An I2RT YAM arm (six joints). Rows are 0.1 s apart.
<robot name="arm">
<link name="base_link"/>
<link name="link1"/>
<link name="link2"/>
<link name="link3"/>
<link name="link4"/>
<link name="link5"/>
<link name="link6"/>
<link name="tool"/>
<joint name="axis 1" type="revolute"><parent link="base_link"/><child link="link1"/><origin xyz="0 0 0.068" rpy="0 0 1.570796"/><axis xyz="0 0 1"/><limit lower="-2.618" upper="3.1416"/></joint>
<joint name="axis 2" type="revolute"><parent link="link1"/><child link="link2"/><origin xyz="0.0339 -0.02 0.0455" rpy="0 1.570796 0"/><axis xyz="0 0 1"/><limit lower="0" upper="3.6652"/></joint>
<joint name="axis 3" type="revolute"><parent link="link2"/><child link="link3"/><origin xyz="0 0.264 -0.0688" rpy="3.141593 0 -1.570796"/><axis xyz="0 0 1"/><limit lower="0" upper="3.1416"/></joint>
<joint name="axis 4" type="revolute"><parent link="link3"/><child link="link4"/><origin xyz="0.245 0.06 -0.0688" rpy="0 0 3.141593"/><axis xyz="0 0 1"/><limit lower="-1.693" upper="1.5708"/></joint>
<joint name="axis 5" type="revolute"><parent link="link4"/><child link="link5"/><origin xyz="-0.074 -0.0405 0.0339" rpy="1.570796 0 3.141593"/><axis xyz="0 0 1"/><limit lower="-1.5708" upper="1.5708"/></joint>
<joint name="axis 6" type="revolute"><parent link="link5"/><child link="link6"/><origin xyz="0.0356 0 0.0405" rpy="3.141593 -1.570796 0"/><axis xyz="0 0 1"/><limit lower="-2.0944" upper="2.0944"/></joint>
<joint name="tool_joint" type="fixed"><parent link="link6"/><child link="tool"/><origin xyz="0 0 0" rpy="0 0 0"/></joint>
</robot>
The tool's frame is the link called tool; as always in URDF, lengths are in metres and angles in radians.
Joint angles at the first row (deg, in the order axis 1, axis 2, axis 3, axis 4, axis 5, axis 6):
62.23, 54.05, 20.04, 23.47, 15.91, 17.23
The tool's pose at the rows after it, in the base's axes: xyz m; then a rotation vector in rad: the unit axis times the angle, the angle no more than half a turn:
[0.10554, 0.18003, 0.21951, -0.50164, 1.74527, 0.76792]
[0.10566, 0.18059, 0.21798, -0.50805, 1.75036, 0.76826]
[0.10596, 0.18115, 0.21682, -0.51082, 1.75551, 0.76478]
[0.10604, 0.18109, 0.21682, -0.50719, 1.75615, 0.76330]
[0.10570, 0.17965, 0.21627, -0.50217, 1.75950, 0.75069]
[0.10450, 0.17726, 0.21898, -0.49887, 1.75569, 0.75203]
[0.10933, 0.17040, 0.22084, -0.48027, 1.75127, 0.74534]
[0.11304, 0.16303, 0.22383, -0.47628, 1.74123, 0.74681]
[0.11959, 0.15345, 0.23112, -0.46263, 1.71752, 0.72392]
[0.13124, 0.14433, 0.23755, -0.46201, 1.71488, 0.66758]
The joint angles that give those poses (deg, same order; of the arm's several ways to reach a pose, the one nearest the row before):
62.23, 54.23, 20.04, 23.47, 15.47, 17.31
62.23, 54.58, 19.95, 23.55, 15.21, 17.31
62.23, 54.93, 19.95, 23.55, 15.20, 17.31
62.23, 54.93, 19.95, 23.55, 15.38, 17.40
62.23, 54.50, 19.78, 23.03, 15.99, 17.32
62.23, 53.18, 19.86, 21.89, 16.08, 17.31
59.87, 51.68, 19.60, 21.18, 14.68, 17.05
57.49, 49.75, 19.42, 20.13, 12.48, 16.44
53.97, 47.55, 19.95, 18.73, 10.46, 14.86
49.14, 47.11, 21.45, 16.53, 7.83, 12.31

